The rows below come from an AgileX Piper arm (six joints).
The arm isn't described. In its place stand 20 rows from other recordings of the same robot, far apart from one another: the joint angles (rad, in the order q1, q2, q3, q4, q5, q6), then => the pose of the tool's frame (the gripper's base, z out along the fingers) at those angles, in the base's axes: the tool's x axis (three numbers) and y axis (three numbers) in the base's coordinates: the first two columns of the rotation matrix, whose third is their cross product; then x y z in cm.
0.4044 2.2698 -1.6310 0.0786 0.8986 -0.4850 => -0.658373, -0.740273, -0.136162, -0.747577, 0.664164, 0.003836, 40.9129, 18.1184, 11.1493
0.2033 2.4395 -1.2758 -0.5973 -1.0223 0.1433 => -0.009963, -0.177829, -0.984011, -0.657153, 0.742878, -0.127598, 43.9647, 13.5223, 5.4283
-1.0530 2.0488 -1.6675 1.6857 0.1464 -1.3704 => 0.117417, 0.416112, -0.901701, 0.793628, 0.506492, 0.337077, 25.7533, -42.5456, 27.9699
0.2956 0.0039 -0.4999 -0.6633 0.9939 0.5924 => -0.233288, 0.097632, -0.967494, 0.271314, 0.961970, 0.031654, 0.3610, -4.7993, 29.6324
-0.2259 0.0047 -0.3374 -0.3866 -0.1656 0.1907 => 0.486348, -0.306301, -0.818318, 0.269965, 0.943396, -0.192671, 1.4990, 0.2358, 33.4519
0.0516 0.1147 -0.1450 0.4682 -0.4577 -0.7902 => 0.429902, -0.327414, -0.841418, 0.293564, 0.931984, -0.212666, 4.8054, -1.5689, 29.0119
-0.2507 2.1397 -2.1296 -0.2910 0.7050 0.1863 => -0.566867, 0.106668, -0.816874, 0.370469, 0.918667, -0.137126, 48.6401, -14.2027, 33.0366
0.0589 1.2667 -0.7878 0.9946 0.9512 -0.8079 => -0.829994, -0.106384, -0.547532, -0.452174, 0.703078, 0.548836, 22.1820, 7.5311, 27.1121
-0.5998 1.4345 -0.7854 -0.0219 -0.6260 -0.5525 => -0.254565, -0.479861, -0.839601, 0.494718, 0.681376, -0.539427, 26.0347, -17.6622, 29.8855
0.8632 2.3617 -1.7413 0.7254 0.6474 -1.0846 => -0.128885, -0.787983, -0.602056, -0.991637, 0.098338, 0.083578, 29.5186, 40.1119, 11.3349
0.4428 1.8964 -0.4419 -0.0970 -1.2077 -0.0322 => -0.110822, -0.126065, -0.985812, -0.515994, 0.855052, -0.051337, 25.7219, 13.1093, 12.2536
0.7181 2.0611 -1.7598 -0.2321 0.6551 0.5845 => -0.750397, -0.144562, -0.644985, -0.315423, 0.935836, 0.157222, 36.6692, 30.3448, 25.4100
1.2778 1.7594 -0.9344 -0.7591 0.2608 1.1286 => -0.558002, -0.564751, -0.608021, -0.756965, 0.646650, 0.094063, 11.5053, 32.5458, 16.9014
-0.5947 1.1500 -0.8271 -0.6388 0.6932 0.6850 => -0.478452, 0.508027, -0.716235, 0.822757, 0.544374, -0.163484, 16.7777, -15.5338, 29.7624
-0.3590 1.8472 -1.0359 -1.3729 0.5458 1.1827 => -0.787593, 0.151203, -0.597357, 0.502012, 0.719608, -0.479737, 32.8949, -17.2912, 17.6019
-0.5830 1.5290 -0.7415 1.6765 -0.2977 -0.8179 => 0.174990, 0.755477, -0.631374, 0.884229, 0.161454, 0.438260, 23.3656, -18.5883, 20.3766
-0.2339 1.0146 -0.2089 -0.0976 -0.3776 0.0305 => -0.338098, 0.018683, -0.940925, 0.178667, 0.982895, -0.044683, 16.8650, -3.6822, 20.4171
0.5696 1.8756 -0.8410 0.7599 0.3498 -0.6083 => -0.852486, -0.407253, -0.327738, -0.496131, 0.827830, 0.261821, 25.5683, 18.9251, 10.7440
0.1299 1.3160 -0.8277 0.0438 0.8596 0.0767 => -0.953570, -0.018629, -0.300593, -0.039508, 0.997198, 0.063531, 23.1060, 3.3229, 24.1758
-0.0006 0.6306 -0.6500 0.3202 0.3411 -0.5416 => -0.186343, -0.235023, -0.953960, -0.150525, 0.966333, -0.208668, 13.0019, 0.9504, 34.9636
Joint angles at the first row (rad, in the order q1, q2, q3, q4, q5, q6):
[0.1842, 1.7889, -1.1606, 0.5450, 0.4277, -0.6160]
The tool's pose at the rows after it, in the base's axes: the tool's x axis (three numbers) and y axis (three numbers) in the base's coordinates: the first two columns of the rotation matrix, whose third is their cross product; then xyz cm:
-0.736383, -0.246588, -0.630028, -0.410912, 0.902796, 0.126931, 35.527, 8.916, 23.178
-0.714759, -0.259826, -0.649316, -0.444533, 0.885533, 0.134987, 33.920, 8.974, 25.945
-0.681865, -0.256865, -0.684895, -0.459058, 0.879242, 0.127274, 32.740, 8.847, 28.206
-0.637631, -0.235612, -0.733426, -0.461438, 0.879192, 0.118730, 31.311, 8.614, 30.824
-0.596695, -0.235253, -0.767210, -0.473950, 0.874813, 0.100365, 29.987, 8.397, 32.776
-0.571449, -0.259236, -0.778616, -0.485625, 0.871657, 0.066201, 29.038, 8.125, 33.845
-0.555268, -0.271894, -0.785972, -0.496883, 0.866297, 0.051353, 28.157, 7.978, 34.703
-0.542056, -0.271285, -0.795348, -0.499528, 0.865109, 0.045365, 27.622, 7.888, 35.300
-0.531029, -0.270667, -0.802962, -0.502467, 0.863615, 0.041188, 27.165, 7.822, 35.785
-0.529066, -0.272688, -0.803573, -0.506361, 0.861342, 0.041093, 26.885, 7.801, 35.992
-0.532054, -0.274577, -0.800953, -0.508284, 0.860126, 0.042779, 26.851, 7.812, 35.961
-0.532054, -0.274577, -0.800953, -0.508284, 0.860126, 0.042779, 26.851, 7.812, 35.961
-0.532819, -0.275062, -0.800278, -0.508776, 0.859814, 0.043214, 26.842, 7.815, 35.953
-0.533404, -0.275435, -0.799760, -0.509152, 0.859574, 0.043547, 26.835, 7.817, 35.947
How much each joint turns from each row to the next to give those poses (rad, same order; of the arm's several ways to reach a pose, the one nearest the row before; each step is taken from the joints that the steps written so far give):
[0.0001, -0.0742, 0.0095, 0.0000, 0.0709, 0.0156]
[0.0021, -0.0858, 0.0000, -0.0036, 0.0721, 0.0036]
[0.0000, -0.0688, 0.0000, 0.0000, 0.0240, 0.0026]
[0.0000, -0.0804, 0.0000, 0.0000, 0.0092, 0.0157]
[0.0000, -0.0641, 0.0000, -0.0044, 0.0136, 0.0000]
[0.0000, -0.0410, -0.0001, -0.0334, 0.0174, 0.0050]
[0.0000, -0.0343, 0.0001, -0.0120, 0.0219, 0.0000]
[0.0000, -0.0221, 0.0000, -0.0022, 0.0063, 0.0017]
[0.0000, -0.0183, 0.0000, 0.0000, 0.0059, 0.0000]
[-0.0001, -0.0094, 0.0000, 0.0000, 0.0095, -0.0001]
[0.0000, 0.0000, -0.0001, 0.0000, 0.0053, 0.0000]
[0.0000, 0.0000, 0.0000, 0.0000, 0.0000, 0.0000]
[0.0000, 0.0000, 0.0001, 0.0000, 0.0013, 0.0000]
[0.0000, 0.0000, 0.0000, 0.0000, 0.0011, 0.0000]

